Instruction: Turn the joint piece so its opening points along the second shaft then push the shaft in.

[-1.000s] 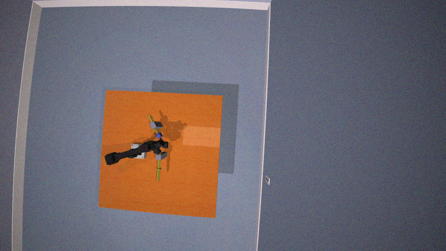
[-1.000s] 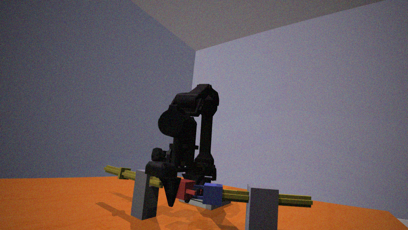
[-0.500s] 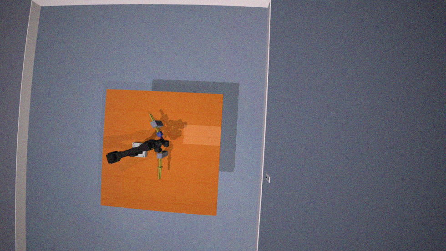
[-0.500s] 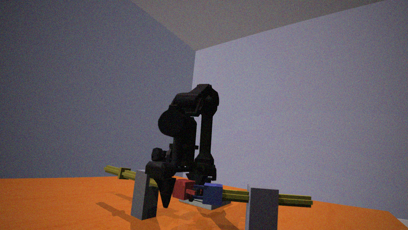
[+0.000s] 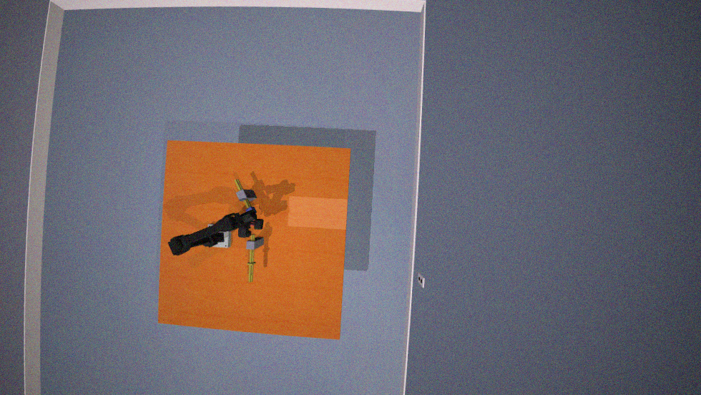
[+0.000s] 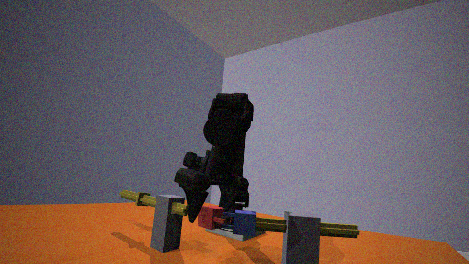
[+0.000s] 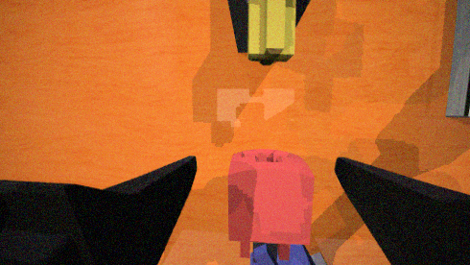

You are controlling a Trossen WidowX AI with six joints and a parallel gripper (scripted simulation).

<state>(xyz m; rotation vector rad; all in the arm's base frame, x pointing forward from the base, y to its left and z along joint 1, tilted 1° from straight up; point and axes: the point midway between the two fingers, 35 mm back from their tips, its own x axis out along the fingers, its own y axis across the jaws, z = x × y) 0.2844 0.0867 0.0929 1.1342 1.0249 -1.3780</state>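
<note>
The dark red square joint piece lies 20 mm to the left of my gripper tip and 10 mm above it.
</note>
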